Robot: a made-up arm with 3 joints. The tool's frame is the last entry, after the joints.
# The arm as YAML. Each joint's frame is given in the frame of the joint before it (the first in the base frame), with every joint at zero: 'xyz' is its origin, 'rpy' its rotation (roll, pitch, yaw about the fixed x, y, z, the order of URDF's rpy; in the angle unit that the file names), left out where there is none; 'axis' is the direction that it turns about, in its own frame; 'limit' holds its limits. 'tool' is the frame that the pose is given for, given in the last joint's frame.
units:
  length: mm
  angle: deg
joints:
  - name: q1
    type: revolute
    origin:
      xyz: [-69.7, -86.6, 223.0]
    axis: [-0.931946, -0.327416, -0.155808]
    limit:
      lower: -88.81
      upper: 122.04
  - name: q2
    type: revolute
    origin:
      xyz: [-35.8, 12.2, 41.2]
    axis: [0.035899, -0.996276, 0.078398]
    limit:
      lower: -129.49
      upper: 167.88
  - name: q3
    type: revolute
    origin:
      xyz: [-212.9, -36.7, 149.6]
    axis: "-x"
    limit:
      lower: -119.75
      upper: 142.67
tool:
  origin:
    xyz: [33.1, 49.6, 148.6]
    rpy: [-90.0, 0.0, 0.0]
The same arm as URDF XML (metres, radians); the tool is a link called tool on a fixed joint. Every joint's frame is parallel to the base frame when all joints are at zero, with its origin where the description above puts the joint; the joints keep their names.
<robot name="arm">
  <link name="base"/>
  <link name="link1"/>
  <link name="link2"/>
  <link name="link3"/>
  <link name="tool"/>
  <joint name="q1" type="revolute">
    <parent link="base"/>
    <child link="link1"/>
    <origin xyz="-0.0697 -0.0866 0.223" rpy="0 0 0"/>
    <axis xyz="-0.931946 -0.327416 -0.155808"/>
    <limit lower="-1.55" upper="2.13"/>
  </joint>
  <joint name="q2" type="revolute">
    <parent link="link1"/>
    <child link="link2"/>
    <origin xyz="-0.0358 0.0122 0.0412" rpy="0 0 0"/>
    <axis xyz="0.035899 -0.996276 0.078398"/>
    <limit lower="-2.26" upper="2.9301"/>
  </joint>
  <joint name="q3" type="revolute">
    <parent link="link2"/>
    <child link="link3"/>
    <origin xyz="-0.2129 -0.0367 0.1496" rpy="0 0 0"/>
    <axis xyz="-1 0 0"/>
    <limit lower="-2.09" upper="2.4901"/>
  </joint>
  <joint name="tool_joint" type="fixed">
    <parent link="link3"/>
    <child link="tool"/>
    <origin xyz="0.0331 0.0496 0.1486" rpy="-1.5708 0 0"/>
  </joint>
</robot>

